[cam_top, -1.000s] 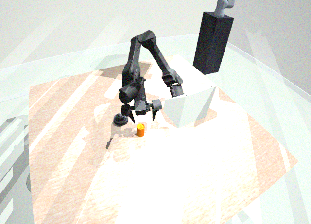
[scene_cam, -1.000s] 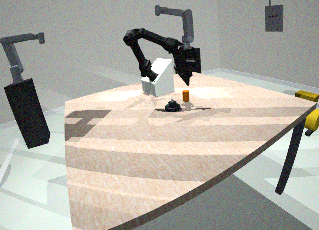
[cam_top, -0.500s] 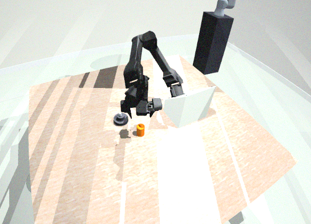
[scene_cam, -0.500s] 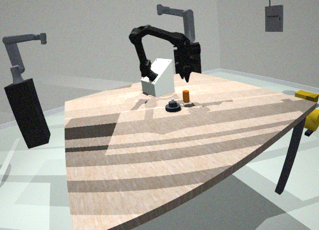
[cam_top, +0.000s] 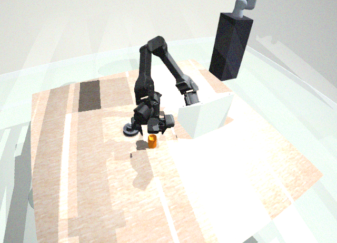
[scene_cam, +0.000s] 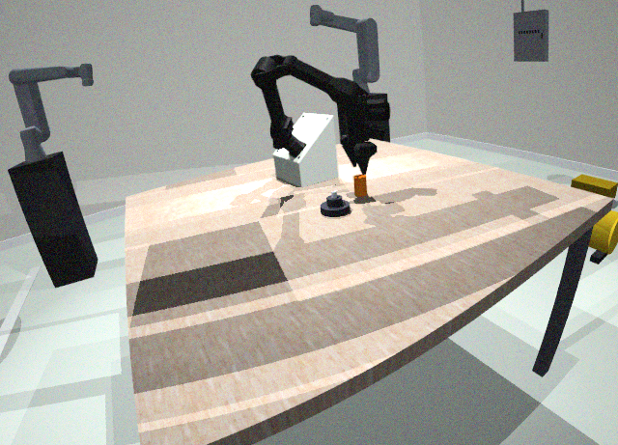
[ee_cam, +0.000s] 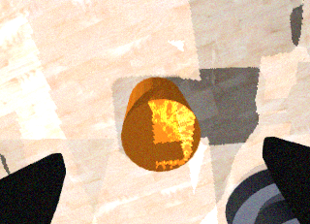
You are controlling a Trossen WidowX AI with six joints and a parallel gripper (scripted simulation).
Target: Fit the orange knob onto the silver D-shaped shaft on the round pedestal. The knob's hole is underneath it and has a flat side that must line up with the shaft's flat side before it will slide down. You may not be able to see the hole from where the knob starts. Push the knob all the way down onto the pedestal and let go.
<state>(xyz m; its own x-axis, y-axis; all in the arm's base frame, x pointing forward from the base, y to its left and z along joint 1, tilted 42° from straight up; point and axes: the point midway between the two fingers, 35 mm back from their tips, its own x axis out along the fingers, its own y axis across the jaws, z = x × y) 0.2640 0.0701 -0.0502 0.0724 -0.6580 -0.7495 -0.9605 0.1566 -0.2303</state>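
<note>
My gripper tip is now 3 cm above the orange knob. Also, from my gripper tip: round pedestal 13 cm to the right, 7 cm ahead, 5 cm below.
</note>
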